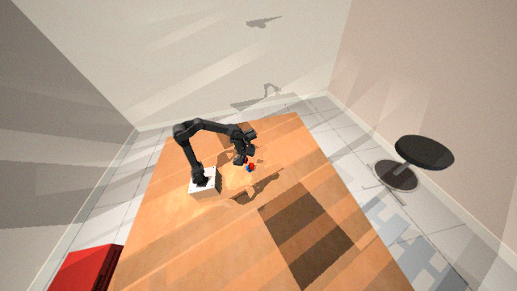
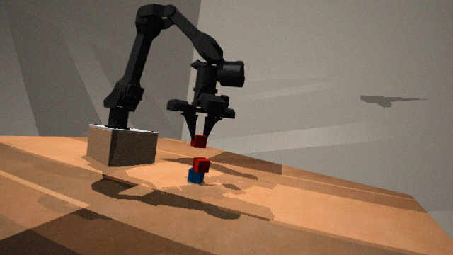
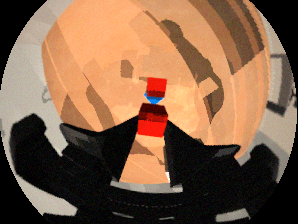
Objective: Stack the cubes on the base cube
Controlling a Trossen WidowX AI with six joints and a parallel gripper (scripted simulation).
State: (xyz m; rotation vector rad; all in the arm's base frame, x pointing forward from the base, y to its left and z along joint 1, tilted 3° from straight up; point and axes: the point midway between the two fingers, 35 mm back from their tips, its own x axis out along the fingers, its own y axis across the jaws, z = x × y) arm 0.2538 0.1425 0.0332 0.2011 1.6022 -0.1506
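My gripper tip is now 9 cm above the blue cube, 2 cm short of it and 1 cm to the left of it.
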